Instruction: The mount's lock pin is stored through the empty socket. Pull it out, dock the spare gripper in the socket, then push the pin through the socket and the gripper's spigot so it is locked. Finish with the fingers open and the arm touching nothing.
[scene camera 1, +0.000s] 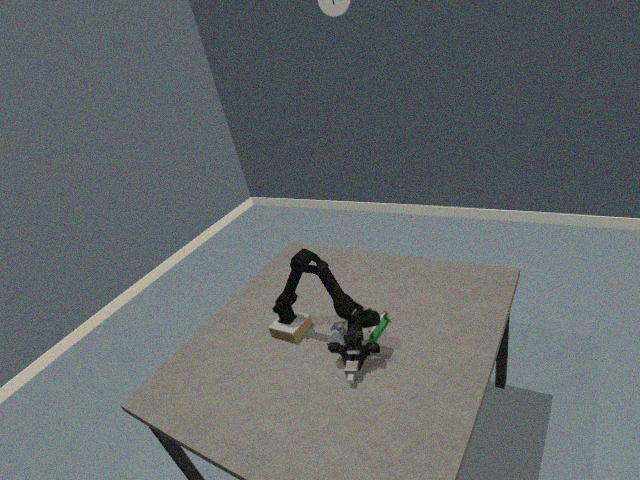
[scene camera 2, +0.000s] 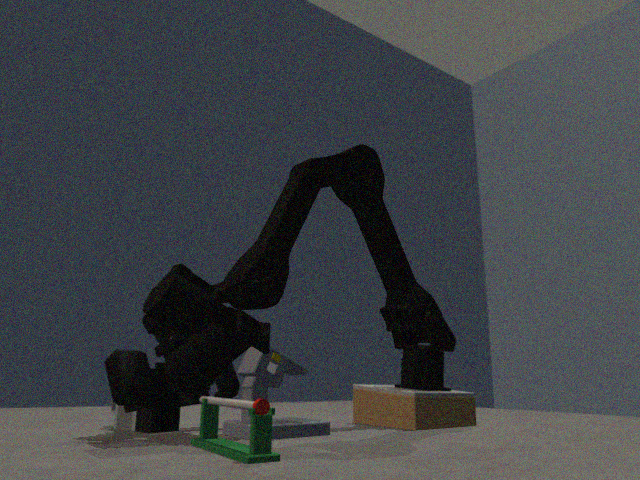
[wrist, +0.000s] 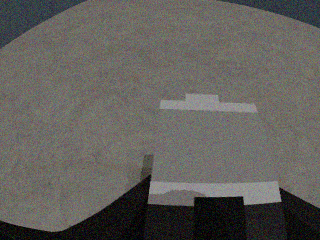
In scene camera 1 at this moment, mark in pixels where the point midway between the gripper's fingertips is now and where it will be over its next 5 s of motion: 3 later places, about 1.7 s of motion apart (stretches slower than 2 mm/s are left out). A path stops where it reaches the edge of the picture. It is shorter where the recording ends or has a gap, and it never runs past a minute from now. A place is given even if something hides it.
The gripper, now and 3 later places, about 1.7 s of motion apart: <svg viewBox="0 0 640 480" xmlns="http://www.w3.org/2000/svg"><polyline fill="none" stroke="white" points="352,370 347,349 340,333 329,306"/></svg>
